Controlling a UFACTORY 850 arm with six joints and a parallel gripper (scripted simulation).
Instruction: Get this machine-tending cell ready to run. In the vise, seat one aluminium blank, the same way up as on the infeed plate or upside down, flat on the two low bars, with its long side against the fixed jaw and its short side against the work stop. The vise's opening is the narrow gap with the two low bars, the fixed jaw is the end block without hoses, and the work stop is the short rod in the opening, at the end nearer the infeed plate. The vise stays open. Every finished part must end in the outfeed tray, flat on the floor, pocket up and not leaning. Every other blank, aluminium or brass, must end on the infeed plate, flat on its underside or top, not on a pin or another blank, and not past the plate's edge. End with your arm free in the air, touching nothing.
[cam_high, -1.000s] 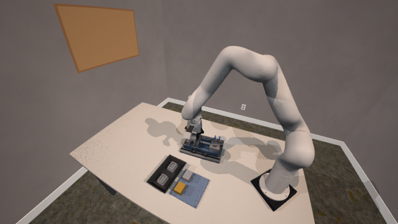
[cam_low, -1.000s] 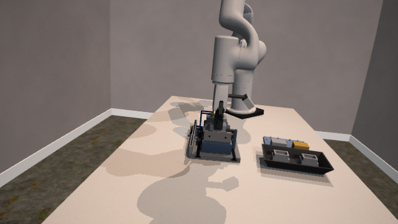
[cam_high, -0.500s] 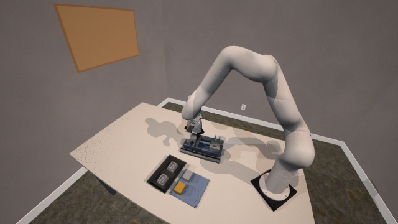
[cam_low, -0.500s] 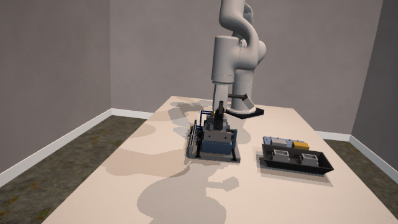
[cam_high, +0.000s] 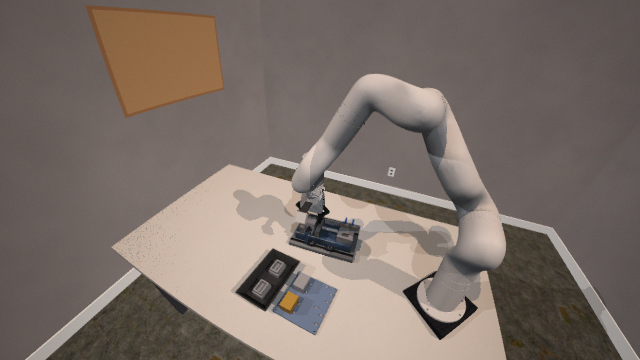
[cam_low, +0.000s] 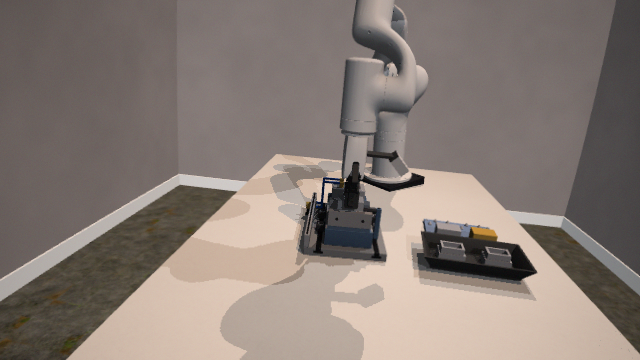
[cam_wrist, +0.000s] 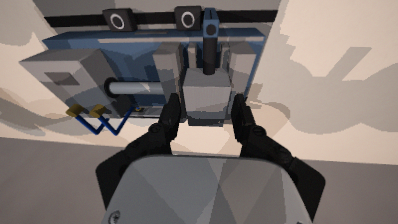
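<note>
The work stop rod lies 5 cm to the left of my hand and 3 cm below it. The rest, counted from my hand: brass blank 3 cm behind, 35 cm to the left, 10 cm below; then blue infeed plate 8 cm behind, 32 cm to the left, 12 cm below; then vise 7 cm behind, 8 cm below.
</note>
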